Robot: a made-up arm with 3 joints. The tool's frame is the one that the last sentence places.
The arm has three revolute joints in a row. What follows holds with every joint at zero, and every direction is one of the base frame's.
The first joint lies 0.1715 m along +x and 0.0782 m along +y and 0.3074 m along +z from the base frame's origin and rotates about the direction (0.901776, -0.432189, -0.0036), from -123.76 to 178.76 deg.
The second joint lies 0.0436 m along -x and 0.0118 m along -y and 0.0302 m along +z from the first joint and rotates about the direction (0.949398, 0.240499, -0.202), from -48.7 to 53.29 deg.
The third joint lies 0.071 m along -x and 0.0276 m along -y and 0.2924 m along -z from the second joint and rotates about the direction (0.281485, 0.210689, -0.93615), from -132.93 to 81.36 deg.
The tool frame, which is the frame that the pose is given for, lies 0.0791 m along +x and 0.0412 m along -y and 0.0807 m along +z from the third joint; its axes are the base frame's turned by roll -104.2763, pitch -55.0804 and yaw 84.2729 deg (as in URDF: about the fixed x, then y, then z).
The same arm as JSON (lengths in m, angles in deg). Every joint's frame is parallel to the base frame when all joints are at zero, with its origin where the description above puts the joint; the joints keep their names.
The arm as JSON. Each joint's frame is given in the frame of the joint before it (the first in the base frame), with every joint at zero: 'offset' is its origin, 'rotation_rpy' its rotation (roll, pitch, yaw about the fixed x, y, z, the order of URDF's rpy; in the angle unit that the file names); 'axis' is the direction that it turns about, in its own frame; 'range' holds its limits. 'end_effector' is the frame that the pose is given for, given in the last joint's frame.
{
  "length_unit": "m",
  "angle_unit": "deg",
  "chain": [
    {
      "id": "joint 1",
      "offset": [
        0.1715,
        0.0782,
        0.3074
      ],
      "rotation_rpy": [
        0.0,
        0.0,
        0.0
      ],
      "axis": [
        0.901776,
        -0.432189,
        -0.0036
      ],
      "range": [
        -123.76,
        178.76
      ]
    },
    {
      "id": "joint 2",
      "offset": [
        -0.0436,
        -0.0118,
        0.0302
      ],
      "rotation_rpy": [
        0.0,
        0.0,
        0.0
      ],
      "axis": [
        0.949398,
        0.240499,
        -0.202
      ],
      "range": [
        -48.7,
        53.29
      ]
    },
    {
      "id": "joint 3",
      "offset": [
        -0.071,
        -0.0276,
        -0.2924
      ],
      "rotation_rpy": [
        0.0,
        0.0,
        0.0
      ],
      "axis": [
        0.281511,
        0.210708,
        -0.936137
      ],
      "range": [
        -132.93,
        81.36
      ]
    }
  ],
  "end_effector": {
    "offset": [
      0.0791,
      -0.0412,
      0.0807
    ],
    "rotation_rpy": [
      -104.28,
      -55.08,
      84.27
    ]
  }
}

